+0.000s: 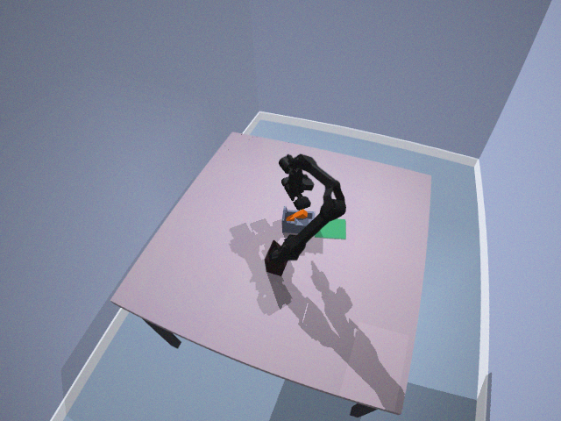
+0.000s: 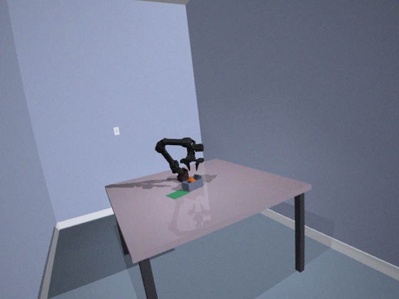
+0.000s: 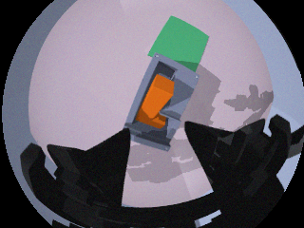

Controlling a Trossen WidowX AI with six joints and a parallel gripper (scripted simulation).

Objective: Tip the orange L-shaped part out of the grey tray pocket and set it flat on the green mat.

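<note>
My gripper tip is now 1 cm past the orange L-shaped part and 10 cm above it. From my gripper tip the other things lie so: green mat 5 cm ahead, 16 cm to the right, 16 cm below.
</note>
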